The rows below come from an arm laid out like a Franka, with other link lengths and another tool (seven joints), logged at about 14 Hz.
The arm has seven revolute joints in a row. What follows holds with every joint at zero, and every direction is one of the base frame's.
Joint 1 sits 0.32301 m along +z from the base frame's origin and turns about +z.
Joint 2 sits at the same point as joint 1 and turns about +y.
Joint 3 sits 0.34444 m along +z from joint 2 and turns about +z.
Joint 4 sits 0.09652 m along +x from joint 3 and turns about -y.
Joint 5 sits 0.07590 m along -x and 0.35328 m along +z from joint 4 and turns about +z.
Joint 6 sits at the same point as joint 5 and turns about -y.
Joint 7 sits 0.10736 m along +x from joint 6 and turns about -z.
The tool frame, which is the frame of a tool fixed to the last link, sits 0.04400 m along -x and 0.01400 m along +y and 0.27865 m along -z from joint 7; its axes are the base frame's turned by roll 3.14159, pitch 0.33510 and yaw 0.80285 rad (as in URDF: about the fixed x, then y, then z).
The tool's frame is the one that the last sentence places.
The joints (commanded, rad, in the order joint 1, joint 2, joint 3, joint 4, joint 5, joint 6, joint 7), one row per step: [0.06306, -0.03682, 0.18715, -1.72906, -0.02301, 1.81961, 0.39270]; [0.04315, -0.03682, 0.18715, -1.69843, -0.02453, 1.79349, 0.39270]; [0.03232, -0.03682, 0.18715, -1.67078, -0.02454, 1.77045, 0.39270]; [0.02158, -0.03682, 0.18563, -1.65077, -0.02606, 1.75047, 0.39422]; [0.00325, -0.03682, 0.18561, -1.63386, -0.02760, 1.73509, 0.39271]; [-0.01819, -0.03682, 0.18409, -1.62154, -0.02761, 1.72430, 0.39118]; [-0.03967, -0.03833, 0.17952, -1.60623, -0.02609, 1.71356, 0.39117]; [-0.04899, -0.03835, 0.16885, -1.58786, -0.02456, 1.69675, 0.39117]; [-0.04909, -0.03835, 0.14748, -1.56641, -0.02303, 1.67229, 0.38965]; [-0.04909, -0.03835, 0.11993, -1.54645, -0.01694, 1.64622, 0.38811]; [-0.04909, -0.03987, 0.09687, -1.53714, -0.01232, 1.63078, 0.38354]
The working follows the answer.
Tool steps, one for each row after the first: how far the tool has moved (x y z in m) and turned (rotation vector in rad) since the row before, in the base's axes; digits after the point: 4 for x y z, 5 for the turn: [0.0032, -0.0109, 0.0115, -0.00046, -0.00477, -0.02033]; [0.0015, -0.0058, 0.0104, 0.00098, -0.00452, -0.01136]; [0.0007, -0.0071, 0.0071, -0.00123, -0.00037, -0.01419]; [0.0018, -0.0104, 0.0061, -0.00143, -0.00180, -0.01720]; [0.0023, -0.0125, 0.0045, 0.00009, -0.00150, -0.02173]; [0.0026, -0.0136, 0.0068, 0.00232, -0.00581, -0.02630]; [0.0008, -0.0106, 0.0067, 0.00213, -0.00139, -0.02038]; [-0.0009, -0.0117, 0.0073, 0.00181, 0.00313, -0.02050]; [-0.0017, -0.0137, 0.0065, 0.00641, 0.00657, -0.02624]; [-0.0017, -0.0116, 0.0036, 0.00446, 0.00488, -0.01845]
Tool pose at each row, in the base's axes (x y z in m, rotation vector in rad; rounded; the steps above come from the unrounded poses): [0.5273, 0.1602, 0.4349, 2.82305, 0.95415, -0.28892]; [0.5305, 0.1493, 0.4464, 2.83325, 0.92480, -0.28465]; [0.5320, 0.1435, 0.4568, 2.83972, 0.90850, -0.27910]; [0.5328, 0.1364, 0.4639, 2.84604, 0.88813, -0.28070]; [0.5346, 0.1260, 0.4701, 2.85343, 0.86315, -0.28063]; [0.5369, 0.1136, 0.4746, 2.86431, 0.83236, -0.28097]; [0.5394, 0.1000, 0.4814, 2.87871, 0.79504, -0.27479]; [0.5402, 0.0894, 0.4881, 2.89014, 0.76662, -0.27439]; [0.5393, 0.0777, 0.4954, 2.90142, 0.73850, -0.28072]; [0.5376, 0.0640, 0.5020, 2.91952, 0.70409, -0.29141]; [0.5359, 0.0524, 0.5055, 2.93196, 0.67970, -0.29933]

